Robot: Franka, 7 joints.
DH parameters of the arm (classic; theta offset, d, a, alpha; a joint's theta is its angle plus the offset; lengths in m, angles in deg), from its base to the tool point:
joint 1: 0 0.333 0 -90
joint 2: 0 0 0 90
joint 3: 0 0.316 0.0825 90
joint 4: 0 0 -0.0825 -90
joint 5: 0 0.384 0 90
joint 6: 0 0 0.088 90
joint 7: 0 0.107 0 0
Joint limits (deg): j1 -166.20..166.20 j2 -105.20..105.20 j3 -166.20..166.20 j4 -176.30..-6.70 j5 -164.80..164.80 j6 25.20..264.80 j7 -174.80..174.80
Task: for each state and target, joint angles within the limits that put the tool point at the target. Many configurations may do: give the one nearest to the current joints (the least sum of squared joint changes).
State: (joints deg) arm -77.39 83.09 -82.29 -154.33 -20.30 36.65 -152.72
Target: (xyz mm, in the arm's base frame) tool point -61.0 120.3 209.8
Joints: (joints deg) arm -110.32 91.67 -46.34 -162.07 9.58 60.44 -152.72
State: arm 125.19 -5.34 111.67 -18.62 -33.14 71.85 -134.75
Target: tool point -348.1 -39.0 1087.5
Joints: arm 131.16 16.37 102.23 -27.07 -37.85 112.11 -134.75
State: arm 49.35 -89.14 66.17 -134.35 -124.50 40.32 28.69
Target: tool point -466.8 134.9 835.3
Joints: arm 35.64 -68.03 57.44 -93.95 -136.59 64.71 28.69
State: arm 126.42 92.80 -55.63 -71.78 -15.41 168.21 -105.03
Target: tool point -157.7 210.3 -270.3
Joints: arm 145.61 90.54 -10.06 -111.78 -21.67 165.77 -105.03
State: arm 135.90 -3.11 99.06 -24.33 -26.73 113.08 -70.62
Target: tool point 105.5 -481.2 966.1
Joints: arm 147.97 -21.89 109.14 -34.40 -23.02 98.46 -70.62
